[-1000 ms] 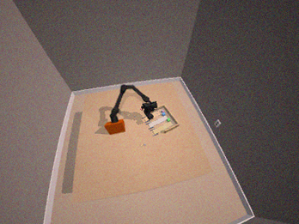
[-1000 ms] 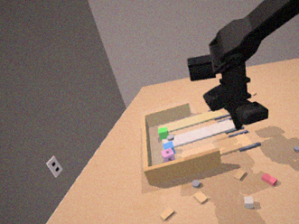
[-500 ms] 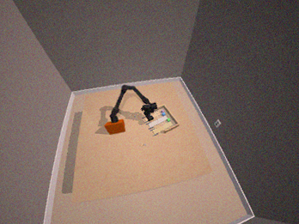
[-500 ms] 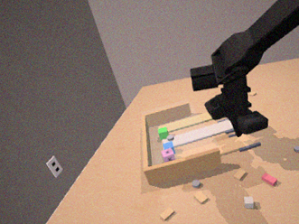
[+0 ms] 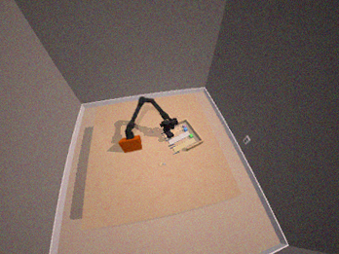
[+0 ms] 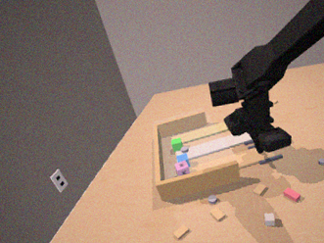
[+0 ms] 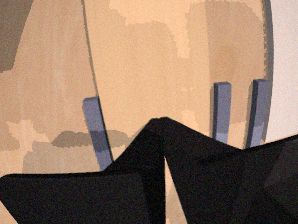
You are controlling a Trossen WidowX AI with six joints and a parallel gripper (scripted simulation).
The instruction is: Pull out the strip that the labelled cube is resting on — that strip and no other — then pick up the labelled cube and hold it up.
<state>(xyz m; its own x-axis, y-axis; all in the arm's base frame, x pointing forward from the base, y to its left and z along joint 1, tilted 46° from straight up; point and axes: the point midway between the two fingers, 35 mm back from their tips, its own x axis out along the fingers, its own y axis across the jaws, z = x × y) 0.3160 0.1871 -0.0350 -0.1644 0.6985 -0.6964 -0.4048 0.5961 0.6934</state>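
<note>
Now: the tan strip 9 cm ahead of my gripper tip and 4 cm to the left of it. From my gripper tip the other things lie so: labelled purple cube (19 cm ahead, 8 cm to the left, 1 cm above); then pink block (6 cm behind, 14 cm to the left).
</note>
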